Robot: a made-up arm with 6 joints.
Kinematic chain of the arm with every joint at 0, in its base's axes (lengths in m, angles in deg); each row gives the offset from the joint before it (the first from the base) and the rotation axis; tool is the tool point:
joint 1: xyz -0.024 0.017 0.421 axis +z
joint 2: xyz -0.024 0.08 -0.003 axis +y
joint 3: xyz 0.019 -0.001 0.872 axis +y
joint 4: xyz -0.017 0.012 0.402 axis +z
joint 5: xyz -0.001 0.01 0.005 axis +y
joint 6: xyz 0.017 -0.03 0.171 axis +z
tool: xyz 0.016 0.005 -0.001
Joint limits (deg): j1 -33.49..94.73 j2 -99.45..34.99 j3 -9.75..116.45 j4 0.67..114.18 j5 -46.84..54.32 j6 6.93..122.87
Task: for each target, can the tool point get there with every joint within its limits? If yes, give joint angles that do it. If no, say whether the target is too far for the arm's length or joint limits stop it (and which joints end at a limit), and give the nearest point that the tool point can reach.
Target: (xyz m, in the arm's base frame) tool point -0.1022 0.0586 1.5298
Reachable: yes | joints 26.56 -33.58 84.33 93.35 -12.72 62.99
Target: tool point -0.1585 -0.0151 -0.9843
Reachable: no: joint limits stop it (at a limit: joint 2, joint 3, joint 4, joint 5, joint 6) | nearest point -1.3283 -0.2943 -0.0108 | short by 1.547 m
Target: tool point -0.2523 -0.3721 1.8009
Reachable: yes | joints 65.92 -19.79 8.02 61.55 -23.52 29.46
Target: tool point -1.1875 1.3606 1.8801
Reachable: no: too far | nearest point -0.8661 0.7606 1.3611 | short by 0.856 m
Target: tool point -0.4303 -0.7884 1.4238
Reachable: yes | joints 65.04 -59.74 49.39 71.82 -25.63 92.78
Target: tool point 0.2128 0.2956 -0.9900
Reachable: no: joint limits stop it (at a limit: joint 2, joint 3, joint 6) | nearest point 0.4130 0.5312 0.6023 | short by 1.622 m
